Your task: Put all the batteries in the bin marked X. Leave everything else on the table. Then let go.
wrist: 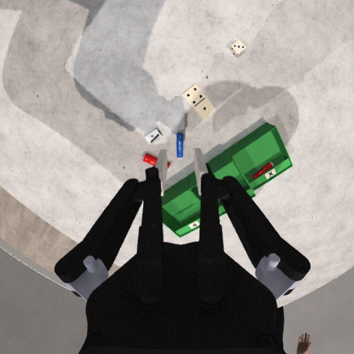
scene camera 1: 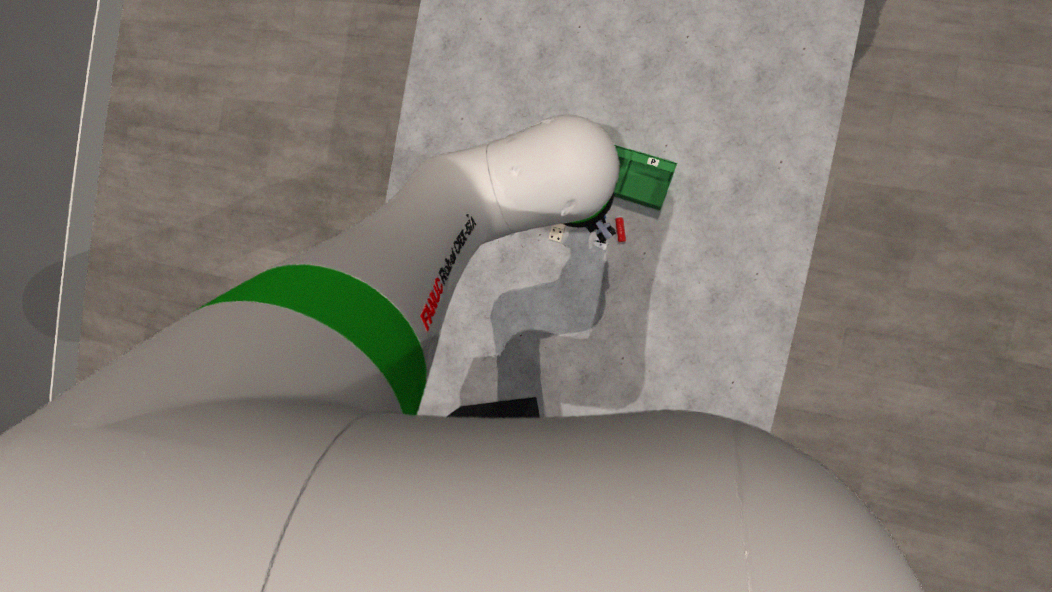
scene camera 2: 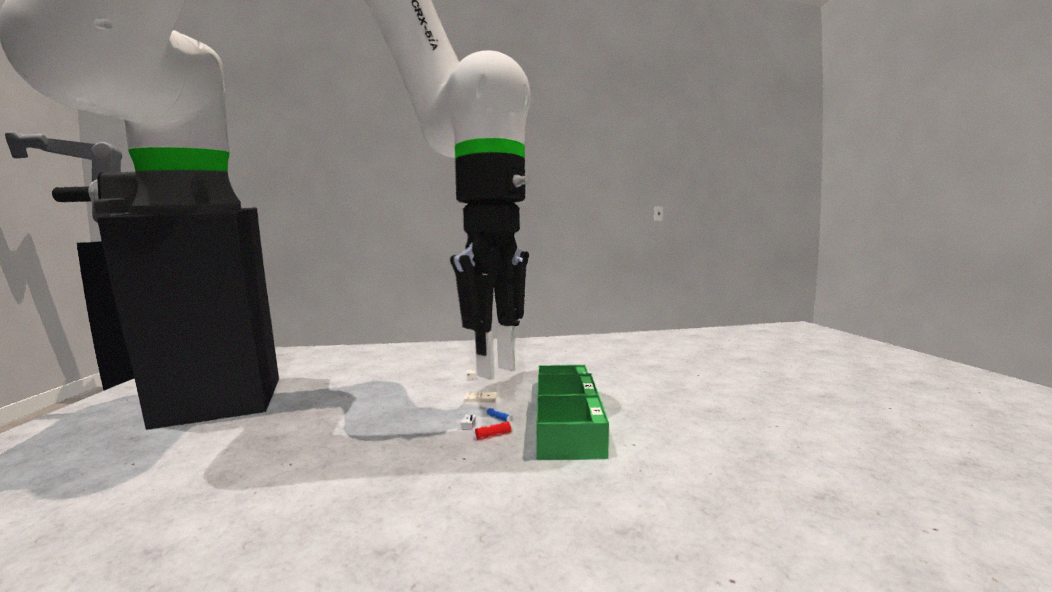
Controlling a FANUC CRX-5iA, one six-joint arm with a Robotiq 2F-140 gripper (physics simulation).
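Frame: origin at the arm's base, x ahead, y left, z up, level; millimetres.
Where they show: gripper, fingertip midpoint: [scene camera 2: 496, 372]; arm's base, origin of the base link: [scene camera 2: 188, 211].
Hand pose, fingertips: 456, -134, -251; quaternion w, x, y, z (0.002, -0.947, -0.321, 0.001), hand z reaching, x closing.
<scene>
Each offset is from my fingertips to the top centre of the thing, as dx, dy, dz.
My gripper [scene camera 2: 496, 366] [wrist: 180, 158] is open and empty, with a fairly narrow gap between its fingers. It points down, above the table. A blue battery @(+1, -4, -58) [scene camera 2: 498, 414] [wrist: 180, 145] lies on the table and shows between the fingertips in the wrist view. A larger red battery @(-13, -50, -54) [scene camera 1: 620, 229] [scene camera 2: 492, 430] [wrist: 149, 159] lies on the table beside it, partly hidden by a finger in the wrist view. Another red battery [wrist: 263, 170] lies in the bin marked X [wrist: 257, 147], the end compartment of the green bin block. The blue battery does not show in scene camera 1.
The green bin block @(+100, -14, -22) [scene camera 1: 643, 184] [scene camera 2: 572, 439] also has a compartment marked P. A white block with a black mark @(-45, -14, -58) [scene camera 2: 467, 421] [wrist: 153, 135] lies near the batteries. A domino @(-16, +72, -62) [scene camera 1: 556, 233] [scene camera 2: 480, 396] [wrist: 199, 101] and a die @(-22, +169, -53) [scene camera 2: 470, 375] [wrist: 238, 47] lie farther along.
</scene>
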